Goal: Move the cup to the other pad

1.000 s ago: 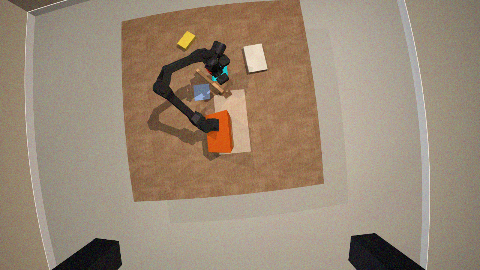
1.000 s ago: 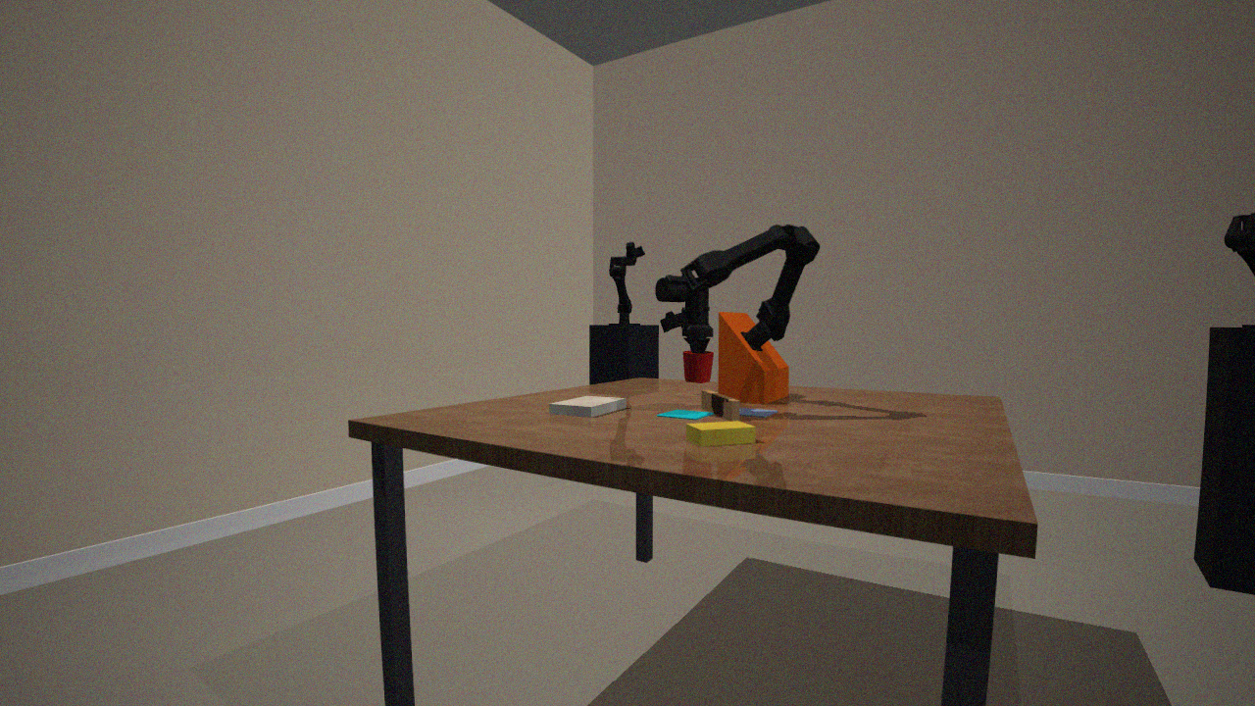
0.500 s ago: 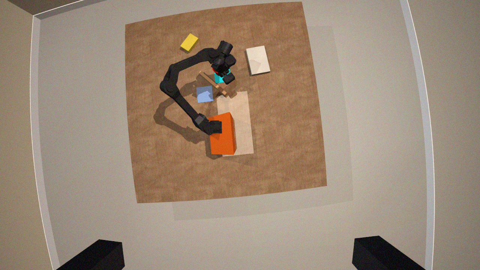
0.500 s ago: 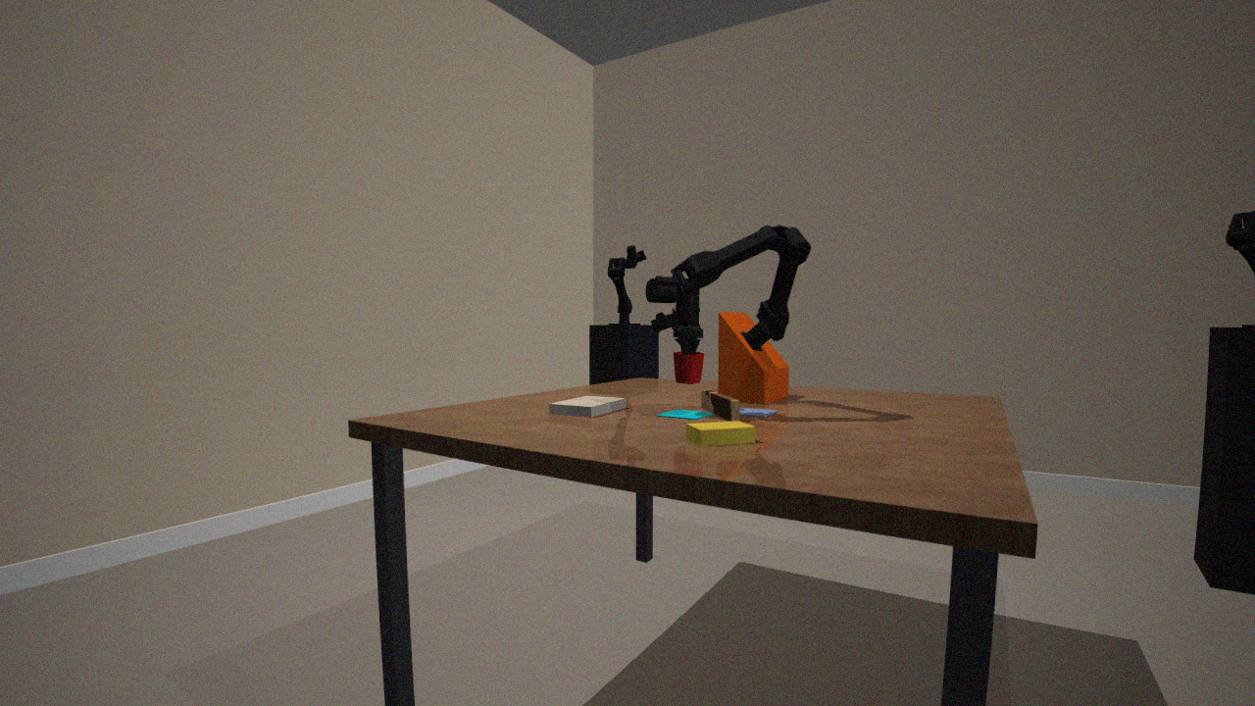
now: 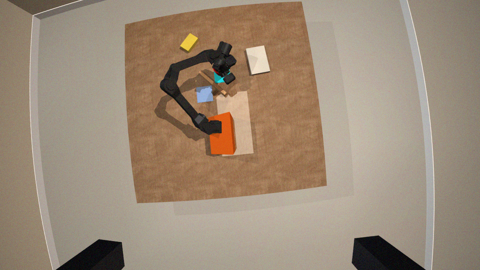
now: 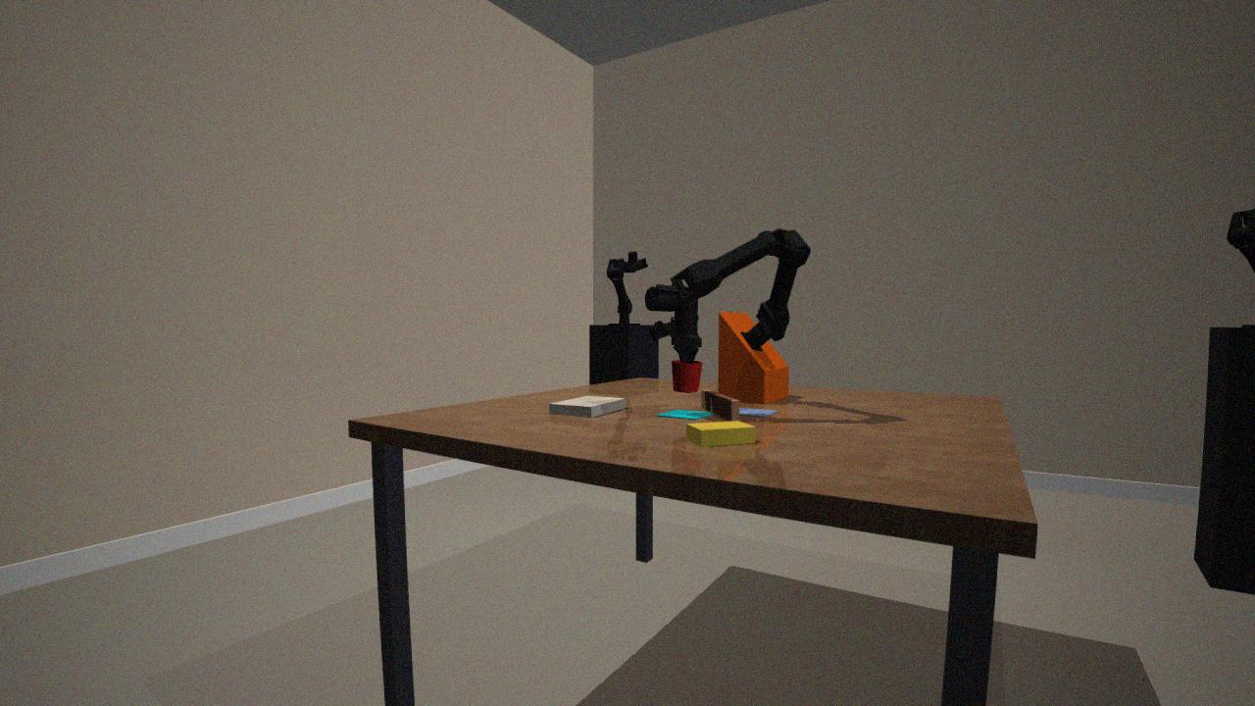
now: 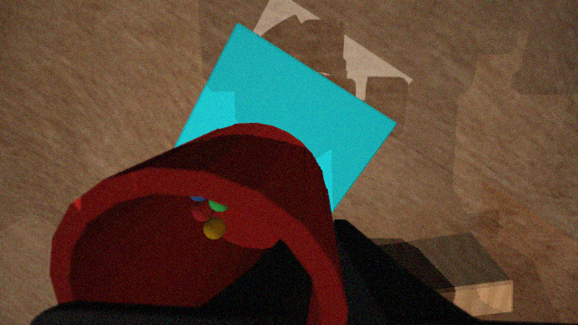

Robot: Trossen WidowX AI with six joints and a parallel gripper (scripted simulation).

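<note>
The cyan pad lies 100 mm below my gripper tip, 20 mm to the left of it and 20 mm ahead of it. From my gripper tip the other things lie so: red cup: 20 mm to the left, 20 mm ahead; wooden bar: 80 mm below, 70 mm to the left, 40 mm behind; light blue pad: 130 mm to the left, 110 mm behind, 100 mm below.
</note>
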